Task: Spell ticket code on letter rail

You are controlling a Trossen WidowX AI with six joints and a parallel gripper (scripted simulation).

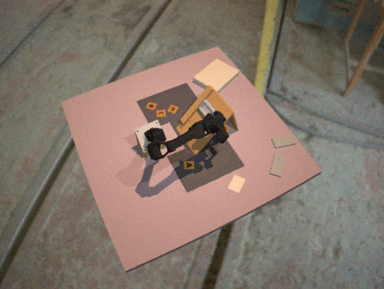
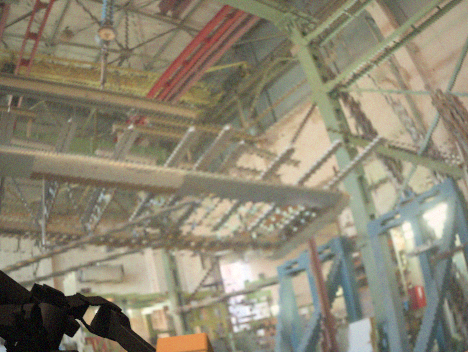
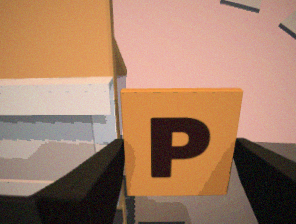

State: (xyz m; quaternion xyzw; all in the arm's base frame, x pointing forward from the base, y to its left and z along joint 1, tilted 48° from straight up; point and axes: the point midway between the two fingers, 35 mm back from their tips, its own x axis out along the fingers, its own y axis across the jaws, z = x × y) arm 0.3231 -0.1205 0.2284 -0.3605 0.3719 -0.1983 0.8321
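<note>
My gripper tip is 5 cm past the white ticket, 11 cm to the right of it and 7 cm above it. Round my gripper tip: orange tile right at my gripper tip; cream slab 35 cm ahead, 50 cm to the left, 16 cm below.
</note>
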